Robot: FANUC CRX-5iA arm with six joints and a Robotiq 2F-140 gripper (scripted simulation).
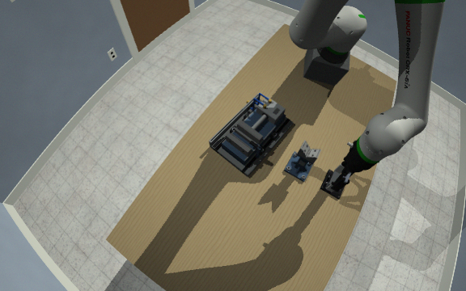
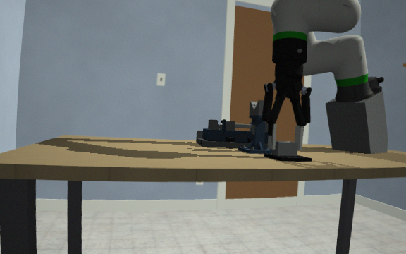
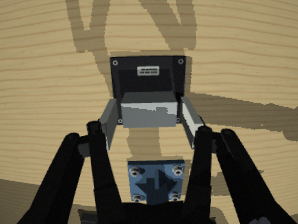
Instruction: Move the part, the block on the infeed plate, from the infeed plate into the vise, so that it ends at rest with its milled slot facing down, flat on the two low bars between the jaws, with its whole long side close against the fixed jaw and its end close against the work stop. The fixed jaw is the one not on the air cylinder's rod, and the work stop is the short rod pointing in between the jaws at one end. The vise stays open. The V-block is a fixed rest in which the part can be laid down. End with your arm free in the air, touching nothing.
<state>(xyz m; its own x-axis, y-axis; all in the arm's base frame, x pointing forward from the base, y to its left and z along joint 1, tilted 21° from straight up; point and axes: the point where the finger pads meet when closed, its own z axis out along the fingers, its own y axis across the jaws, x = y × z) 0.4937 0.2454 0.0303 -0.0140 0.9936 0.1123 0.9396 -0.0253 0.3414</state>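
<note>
The part is 30 mm below my hand and 10 mm to the right of it. From my hand the other things lie so: V-block post (150 mm to the right, 10 mm ahead, 10 mm above); work stop rod (330 mm to the right, 70 mm ahead, 40 mm above); infeed plate (50 mm below, 10 mm to the left).
</note>
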